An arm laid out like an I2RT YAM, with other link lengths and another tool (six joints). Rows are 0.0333 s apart.
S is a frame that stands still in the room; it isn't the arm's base.
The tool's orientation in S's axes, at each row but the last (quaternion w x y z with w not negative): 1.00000 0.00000 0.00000 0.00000; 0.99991 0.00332 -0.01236 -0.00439; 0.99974 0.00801 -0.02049 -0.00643; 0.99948 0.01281 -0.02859 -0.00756; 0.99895 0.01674 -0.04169 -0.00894
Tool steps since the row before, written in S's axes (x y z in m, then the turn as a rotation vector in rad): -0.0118 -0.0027 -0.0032 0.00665 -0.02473 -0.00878; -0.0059 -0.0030 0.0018 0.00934 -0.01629 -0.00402; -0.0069 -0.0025 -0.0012 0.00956 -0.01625 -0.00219; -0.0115 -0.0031 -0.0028 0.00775 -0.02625 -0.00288; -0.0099 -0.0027 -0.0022 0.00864 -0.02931 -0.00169
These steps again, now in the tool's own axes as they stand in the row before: -0.0118 -0.0027 -0.0032 0.00665 -0.02473 -0.00878; -0.0058 -0.0030 0.0020 0.00938 -0.01623 -0.00414; -0.0069 -0.0026 -0.0009 0.00968 -0.01616 -0.00232; -0.0116 -0.0033 -0.0021 0.00799 -0.02620 -0.00266; -0.0100 -0.0029 -0.0013 0.00903 -0.02920 -0.00145
